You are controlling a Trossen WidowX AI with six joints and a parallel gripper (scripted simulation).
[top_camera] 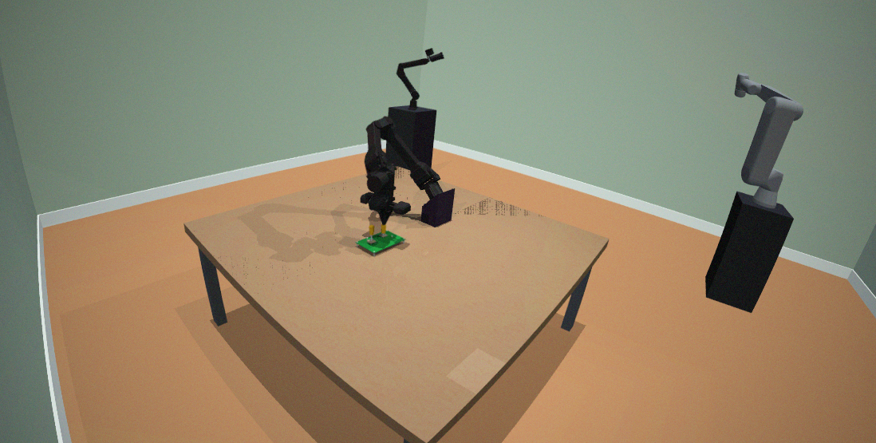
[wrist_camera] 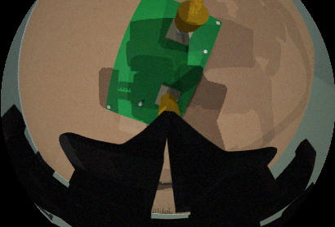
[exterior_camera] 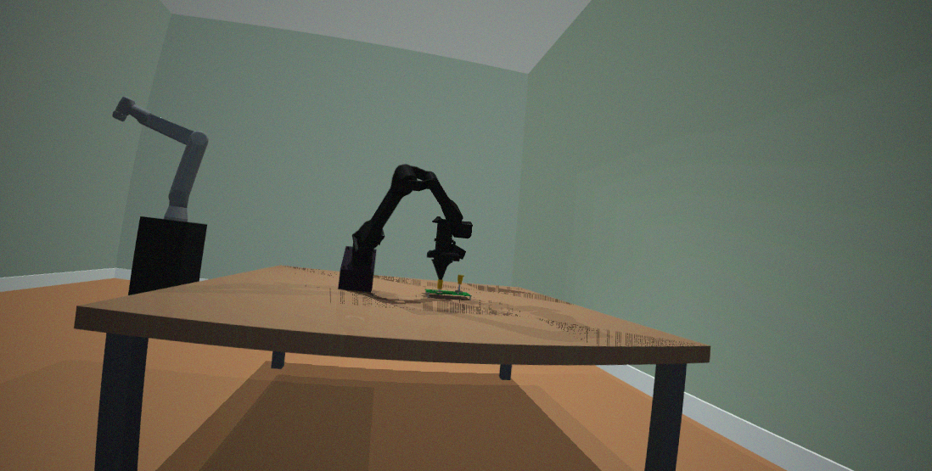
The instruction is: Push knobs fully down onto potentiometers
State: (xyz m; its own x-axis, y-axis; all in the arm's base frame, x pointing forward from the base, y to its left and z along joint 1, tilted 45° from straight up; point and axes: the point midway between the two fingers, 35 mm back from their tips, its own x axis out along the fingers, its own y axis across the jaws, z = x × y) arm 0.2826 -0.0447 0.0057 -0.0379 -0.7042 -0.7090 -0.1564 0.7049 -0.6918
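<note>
The knob is 8 cm ahead of my gripper tip, 1 cm to the left of it and 1 cm above it.
</note>
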